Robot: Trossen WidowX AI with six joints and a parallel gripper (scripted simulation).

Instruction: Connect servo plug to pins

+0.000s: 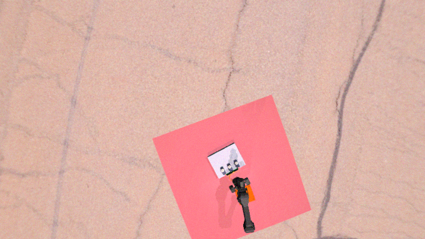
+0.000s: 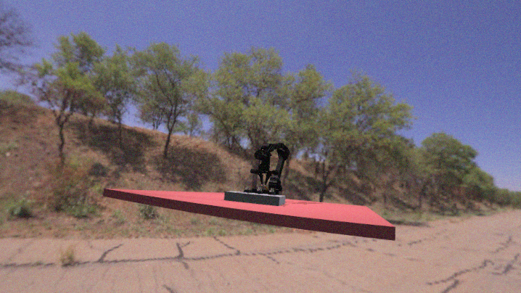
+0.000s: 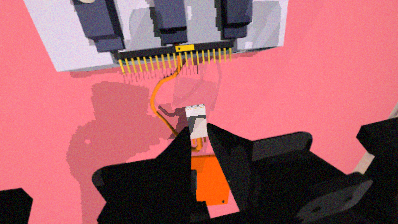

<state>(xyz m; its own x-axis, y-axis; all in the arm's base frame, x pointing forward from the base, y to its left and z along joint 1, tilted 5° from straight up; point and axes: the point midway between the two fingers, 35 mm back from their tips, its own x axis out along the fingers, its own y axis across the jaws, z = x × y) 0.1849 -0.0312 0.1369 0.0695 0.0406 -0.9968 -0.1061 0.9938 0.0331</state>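
My gripper tip is 8 cm short of the yellow band, 3 cm above it and 1 cm to the right of it. Also, from my gripper tip: low grey slab 24 cm ahead, 8 cm below, 4 cm to the left.
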